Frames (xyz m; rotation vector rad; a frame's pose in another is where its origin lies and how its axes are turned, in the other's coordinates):
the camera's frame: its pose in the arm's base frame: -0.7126 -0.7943 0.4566 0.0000 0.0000 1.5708
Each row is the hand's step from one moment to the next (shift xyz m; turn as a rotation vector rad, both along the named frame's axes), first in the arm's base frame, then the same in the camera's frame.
Working: the arm's base frame: its pose in the camera's frame: 0.7943 -0.7126 -0.4566 0.0000 0.0000 -1.5708

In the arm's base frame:
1: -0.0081 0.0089 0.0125 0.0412 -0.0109 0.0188
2: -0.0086 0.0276 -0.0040 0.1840 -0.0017 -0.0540
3: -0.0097 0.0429 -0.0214 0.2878 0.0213 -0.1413
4: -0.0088 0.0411 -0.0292 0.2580 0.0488 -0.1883
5: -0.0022 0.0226 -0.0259 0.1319 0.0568 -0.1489
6: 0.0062 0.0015 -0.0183 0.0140 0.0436 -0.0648
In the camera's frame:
1: 0.0089 0.0081 0.0125 -0.0109 -0.0412 0.0188
2: 0.0276 0.0086 -0.0040 -0.0017 -0.1840 -0.0540
3: 0.0429 0.0097 -0.0214 0.0213 -0.2878 -0.1413
4: 0.0411 0.0088 -0.0292 0.0488 -0.2580 -0.1883
5: 0.0226 0.0022 -0.0259 0.0568 -0.1319 -0.1489
6: 0.0015 -0.0062 -0.0183 0.0436 -0.0140 -0.0648

